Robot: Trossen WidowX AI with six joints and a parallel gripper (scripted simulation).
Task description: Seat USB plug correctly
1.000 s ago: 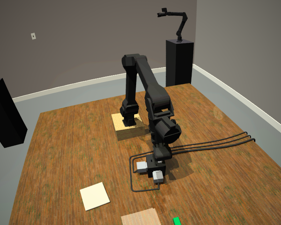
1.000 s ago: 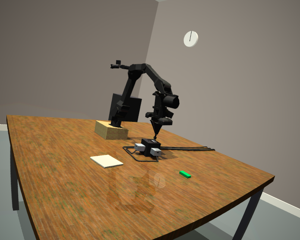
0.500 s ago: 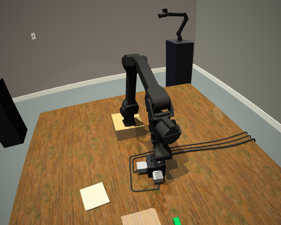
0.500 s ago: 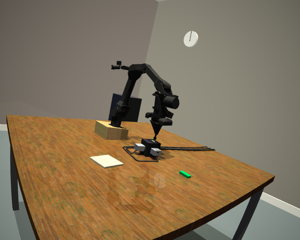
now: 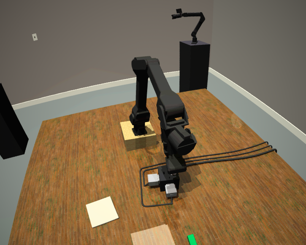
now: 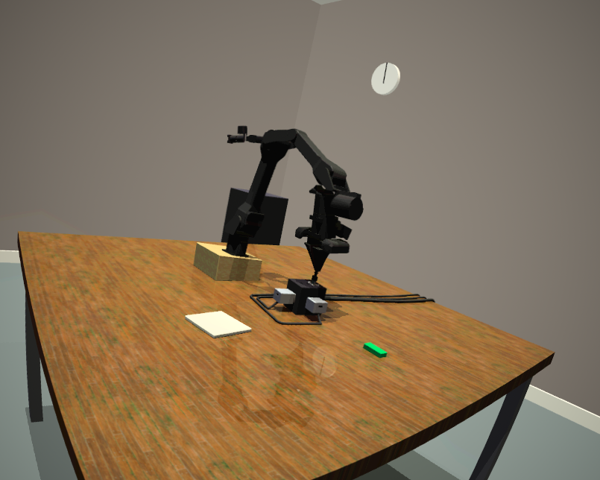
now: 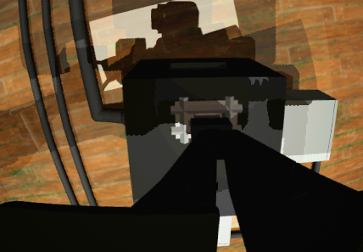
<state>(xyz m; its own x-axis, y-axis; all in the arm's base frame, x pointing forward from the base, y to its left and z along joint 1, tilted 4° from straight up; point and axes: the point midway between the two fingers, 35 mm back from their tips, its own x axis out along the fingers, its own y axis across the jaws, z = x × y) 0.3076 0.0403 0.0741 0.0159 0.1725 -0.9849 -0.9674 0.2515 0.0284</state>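
Now: gripper tip 20 mm above the USB plug. Round my gripper tip: metal socket frame: 40 mm below; green block: 270 mm ahead, 50 mm to the right, 110 mm below.
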